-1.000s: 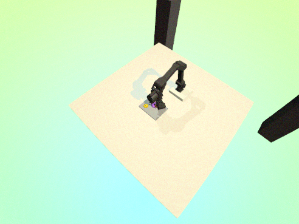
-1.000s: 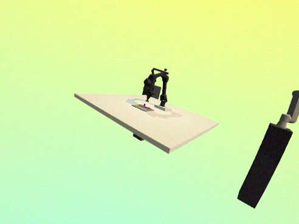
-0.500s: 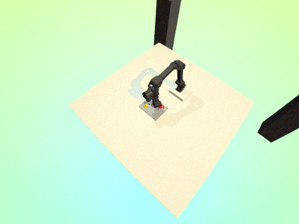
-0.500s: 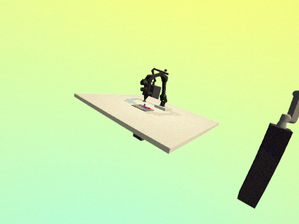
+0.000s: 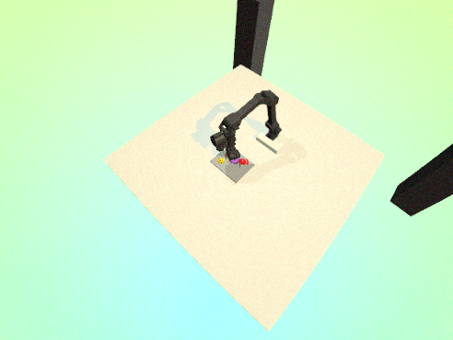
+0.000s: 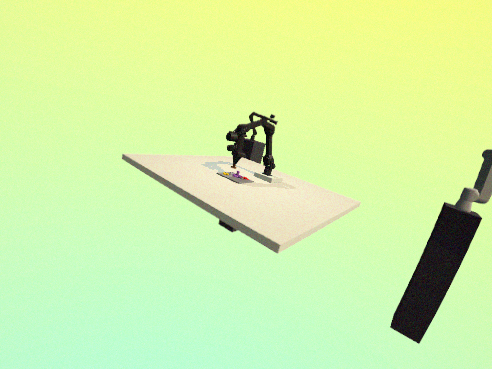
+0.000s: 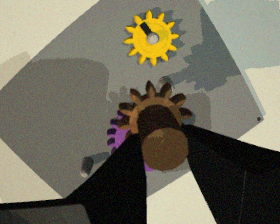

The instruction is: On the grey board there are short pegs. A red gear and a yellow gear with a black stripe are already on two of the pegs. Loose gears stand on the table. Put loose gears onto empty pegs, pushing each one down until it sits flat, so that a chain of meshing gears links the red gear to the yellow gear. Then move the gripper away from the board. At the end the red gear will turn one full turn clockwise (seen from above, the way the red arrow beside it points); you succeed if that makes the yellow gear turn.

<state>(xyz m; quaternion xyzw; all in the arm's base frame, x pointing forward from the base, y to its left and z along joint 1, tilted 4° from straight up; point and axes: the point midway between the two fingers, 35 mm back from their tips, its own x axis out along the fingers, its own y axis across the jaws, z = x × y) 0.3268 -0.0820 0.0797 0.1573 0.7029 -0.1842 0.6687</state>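
Right now my gripper tip is 8 cm above the yellow gear, 3 cm to the left of it and 3 cm short of it. Round my gripper tip: red gear 8 cm below, 7 cm to the left, 5 cm behind; purple gear 7 cm below, 3 cm behind, 2 cm to the left; brown gear 1 cm below.
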